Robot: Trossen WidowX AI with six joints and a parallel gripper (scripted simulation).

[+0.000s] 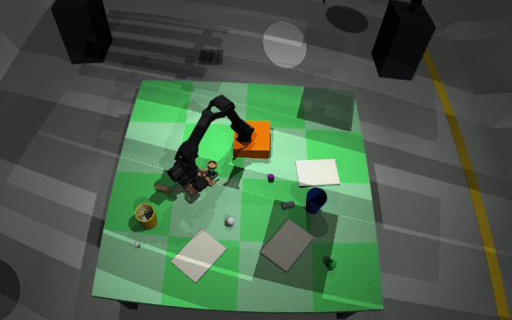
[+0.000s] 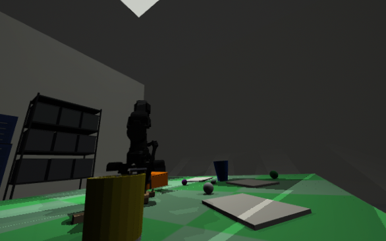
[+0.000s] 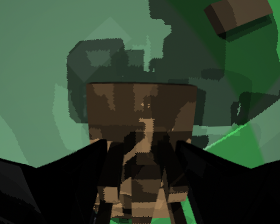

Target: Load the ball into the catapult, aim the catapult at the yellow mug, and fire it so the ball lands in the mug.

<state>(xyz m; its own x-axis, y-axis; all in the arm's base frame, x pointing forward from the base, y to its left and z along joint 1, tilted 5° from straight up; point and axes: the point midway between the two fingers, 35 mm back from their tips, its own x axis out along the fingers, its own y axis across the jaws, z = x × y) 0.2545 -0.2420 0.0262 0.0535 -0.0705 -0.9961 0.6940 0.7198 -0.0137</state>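
The purple ball is 37 cm to the left of my gripper tip, 6 cm behind it and 2 cm below it. Also, from my gripper tip: small wooden block (15 cm to the right, 3 cm below, 2 cm ahead); then wooden catapult (6 cm to the left, 4 cm behind, 2 cm above); then yellow mug (20 cm to the right, 19 cm ahead).
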